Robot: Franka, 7 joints.
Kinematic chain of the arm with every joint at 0, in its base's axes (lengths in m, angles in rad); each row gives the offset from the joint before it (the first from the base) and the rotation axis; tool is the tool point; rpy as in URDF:
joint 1: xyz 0 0 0.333 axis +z
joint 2: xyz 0 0 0 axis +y
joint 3: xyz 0 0 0.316 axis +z
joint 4: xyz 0.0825 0 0 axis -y
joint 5: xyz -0.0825 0 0.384 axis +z
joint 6: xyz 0 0 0 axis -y
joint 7: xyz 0.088 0 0 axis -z
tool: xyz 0 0 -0.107 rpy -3.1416 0 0
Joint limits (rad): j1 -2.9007..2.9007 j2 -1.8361..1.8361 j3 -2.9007..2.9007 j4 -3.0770..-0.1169 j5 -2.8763..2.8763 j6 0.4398..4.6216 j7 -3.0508..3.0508
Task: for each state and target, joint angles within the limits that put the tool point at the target. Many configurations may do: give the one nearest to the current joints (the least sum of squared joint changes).
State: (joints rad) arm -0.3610 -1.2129 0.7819 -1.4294 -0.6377 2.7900 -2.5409
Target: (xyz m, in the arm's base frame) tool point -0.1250 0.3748 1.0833
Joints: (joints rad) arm -0.5741 -0.7176 0.7016 -0.7681 -0.5466 2.7362 -2.5409
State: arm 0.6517 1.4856 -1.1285 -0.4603 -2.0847 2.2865 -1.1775
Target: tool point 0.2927 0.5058 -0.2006
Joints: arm 1.3762 1.6471 -0.4313 -1.1322 -2.1246 2.7352 -1.1775
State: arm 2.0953 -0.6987 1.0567 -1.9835 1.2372 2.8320 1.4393
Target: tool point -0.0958 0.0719 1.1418
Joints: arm 1.9078 -0.4834 0.2497 -1.0315 1.1212 2.8664 1.4393
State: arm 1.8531 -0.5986 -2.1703 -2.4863 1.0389 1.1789 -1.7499
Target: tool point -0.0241 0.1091 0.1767
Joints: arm 2.6072 -0.8591 -2.6365 -3.0770 0.3782 1.6085 -1.7499
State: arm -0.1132 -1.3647 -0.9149 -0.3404 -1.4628 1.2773 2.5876
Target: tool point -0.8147 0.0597 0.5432
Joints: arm -0.3027 -1.3943 -0.9057 -0.3699 -1.5950 1.9908 2.5876
